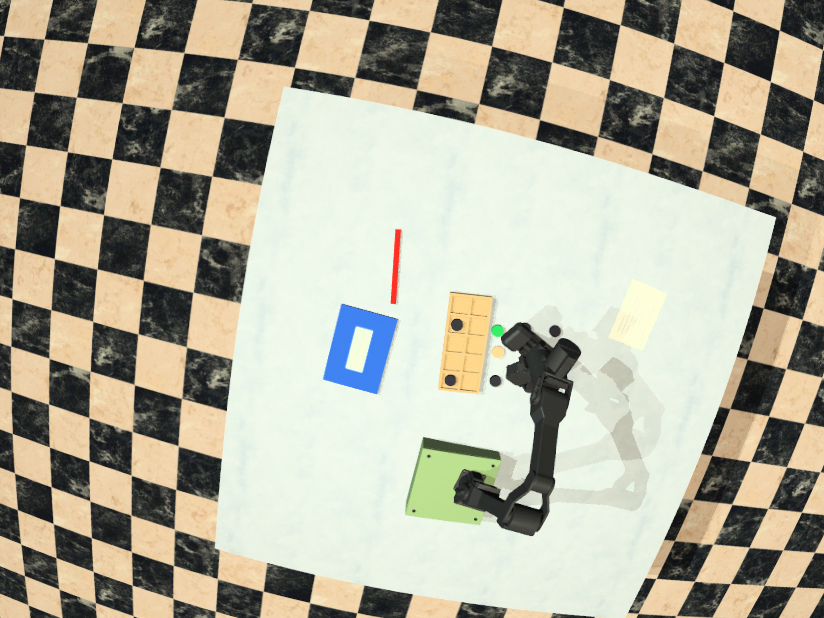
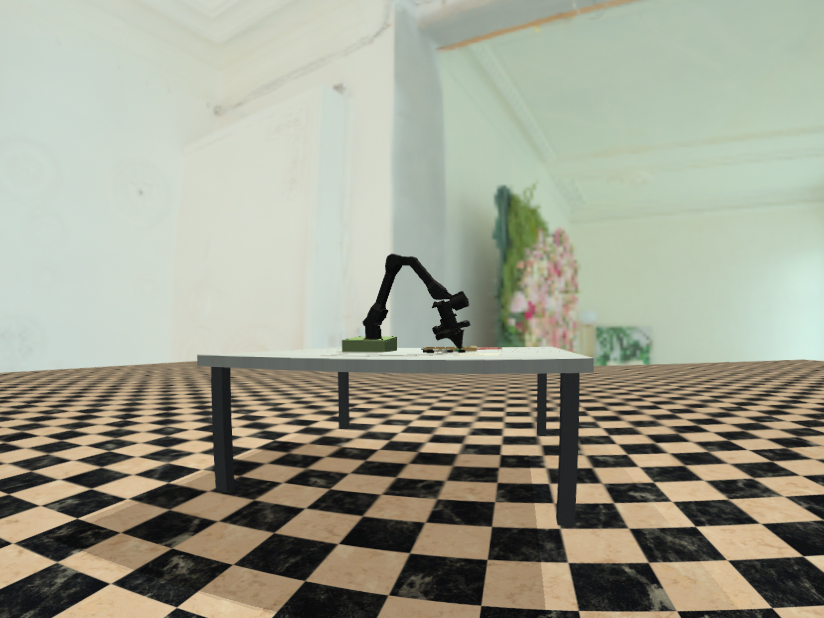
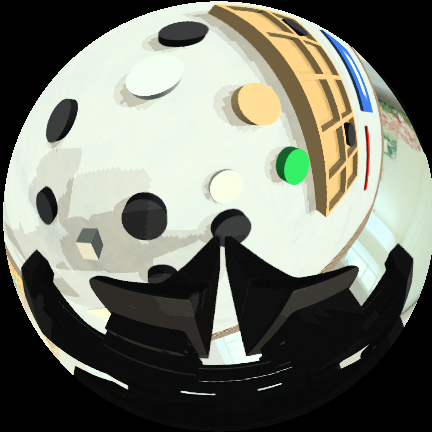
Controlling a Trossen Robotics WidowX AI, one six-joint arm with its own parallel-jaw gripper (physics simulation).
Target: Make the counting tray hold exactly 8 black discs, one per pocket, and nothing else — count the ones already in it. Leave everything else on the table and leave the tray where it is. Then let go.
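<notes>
The tan counting tray [image 1: 474, 344] [image 3: 308, 130] has two columns of pockets. One black disc [image 1: 456, 324] [image 3: 350, 134] sits in a pocket towards one end, and another black disc [image 1: 450, 379] [image 3: 295, 26] sits in a corner pocket at the other end. Several black discs lie on the table beside it, including one [image 1: 495, 380] [image 3: 183, 34], a large-looking one [image 3: 144, 216] and one [image 3: 161, 273] partly behind a finger. My gripper [image 2: 459, 347] [image 3: 221, 241] is shut with nothing visible between its fingers. Its tips are low, overlapping the near edge of a black disc [image 3: 231, 226]; contact is unclear.
A green disc [image 1: 497, 330] [image 3: 294, 165], a tan disc [image 1: 498, 351] [image 3: 257, 104], a white disc [image 3: 155, 76], a cream disc [image 3: 226, 186] and a grey cube [image 3: 90, 243] lie nearby. A blue frame [image 1: 337, 345], red stick [image 1: 396, 266] and cream card [image 1: 637, 314] lie farther out.
</notes>
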